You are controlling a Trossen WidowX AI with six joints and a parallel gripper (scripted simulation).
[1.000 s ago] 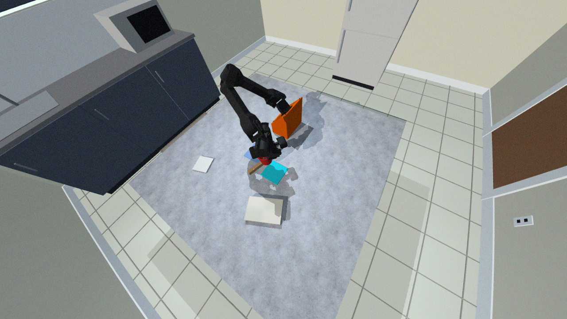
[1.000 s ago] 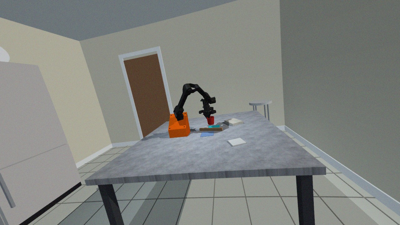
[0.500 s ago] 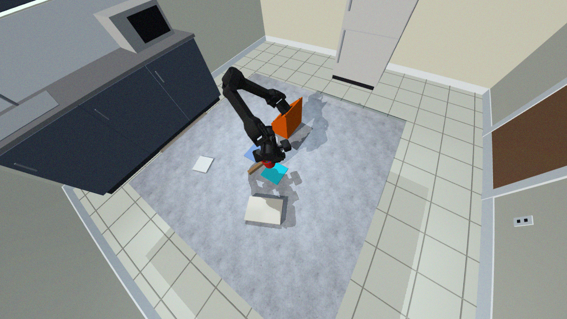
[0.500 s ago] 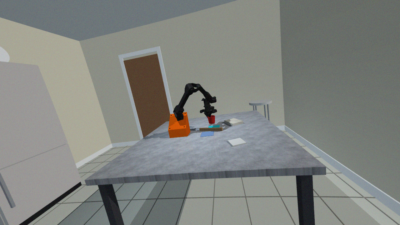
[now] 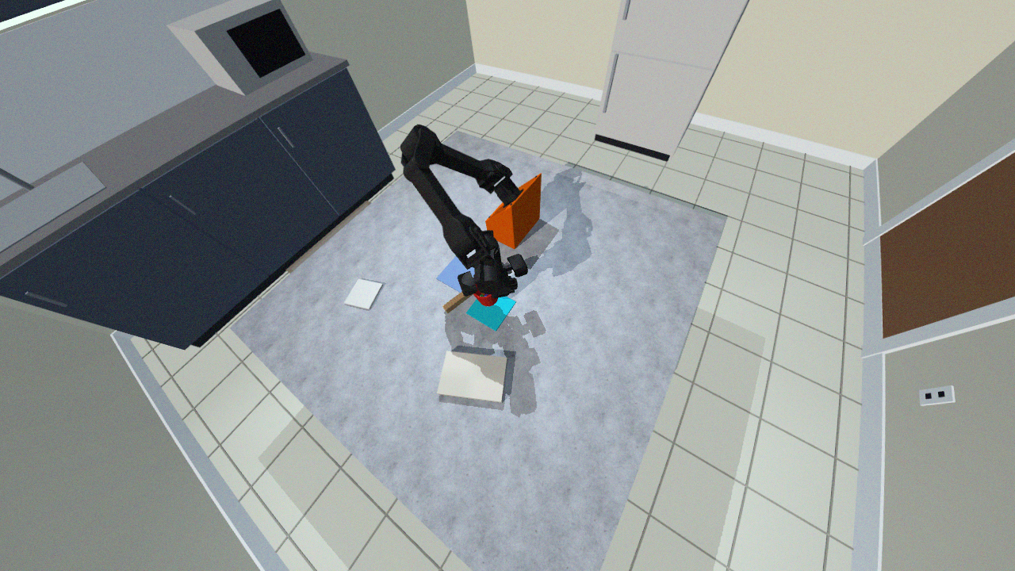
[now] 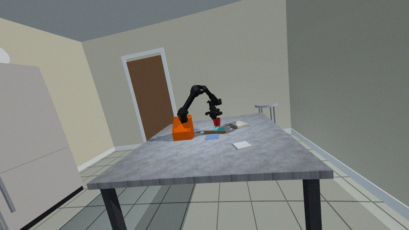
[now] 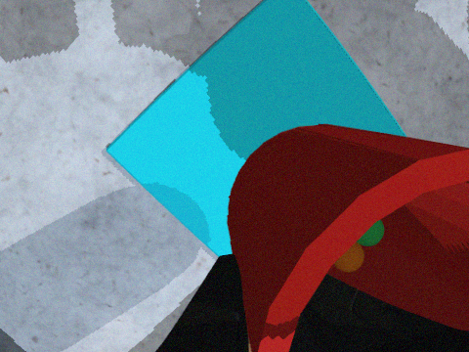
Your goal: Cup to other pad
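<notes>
Right now my gripper tip is 4 cm to the left of the green marble, 3 cm short of it and 2 cm above it. Also, from my gripper tip: red cup (2 cm to the right, 2 cm ahead); then cyan pad (10 cm below, 3 cm ahead, 2 cm to the right); then orange marble (4 cm to the right, 2 cm below, 2 cm ahead).
</notes>
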